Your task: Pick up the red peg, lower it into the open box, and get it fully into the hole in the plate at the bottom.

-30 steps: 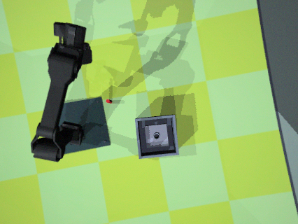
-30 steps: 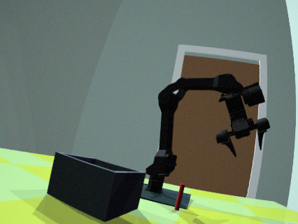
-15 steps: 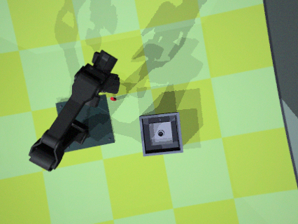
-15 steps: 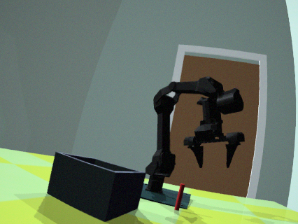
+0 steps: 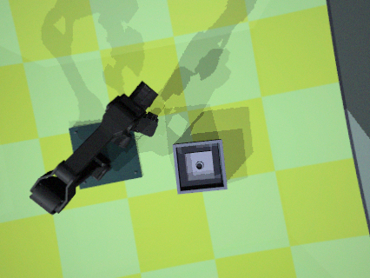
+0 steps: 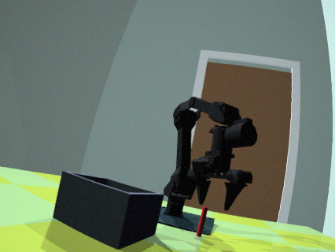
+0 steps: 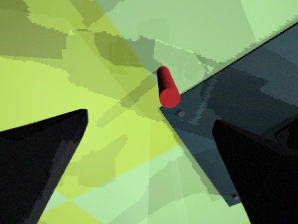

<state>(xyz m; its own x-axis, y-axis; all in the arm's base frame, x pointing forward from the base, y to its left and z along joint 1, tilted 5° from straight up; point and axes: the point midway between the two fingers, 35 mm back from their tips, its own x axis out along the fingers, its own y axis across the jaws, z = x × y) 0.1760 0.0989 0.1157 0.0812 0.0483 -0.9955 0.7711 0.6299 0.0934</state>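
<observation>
My gripper tip is now 20 mm to the left of the red peg and 40 mm above it. Round my gripper tip: dark box (140 mm ahead, 220 mm to the right, 60 mm below); pale plate (140 mm ahead, 220 mm to the right, 40 mm below).
</observation>
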